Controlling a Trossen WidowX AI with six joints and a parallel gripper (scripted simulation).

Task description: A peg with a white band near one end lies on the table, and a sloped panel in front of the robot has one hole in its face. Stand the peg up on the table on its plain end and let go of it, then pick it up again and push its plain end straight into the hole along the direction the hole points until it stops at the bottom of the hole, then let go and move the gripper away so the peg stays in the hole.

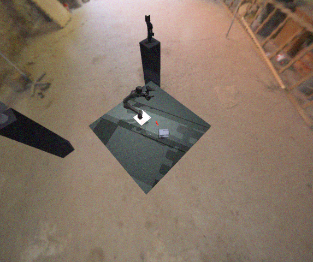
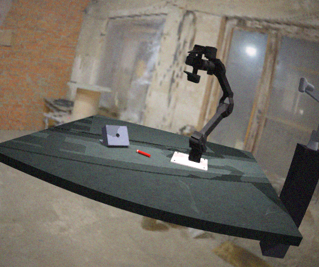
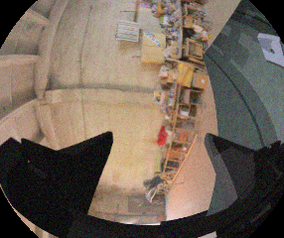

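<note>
Now: the red peg 14 cm ahead of my gripper tip, 10 cm to the right of it and 49 cm below it. Also, from my gripper tip: grey sloped panel 30 cm ahead, 13 cm to the right, 46 cm below.
</note>
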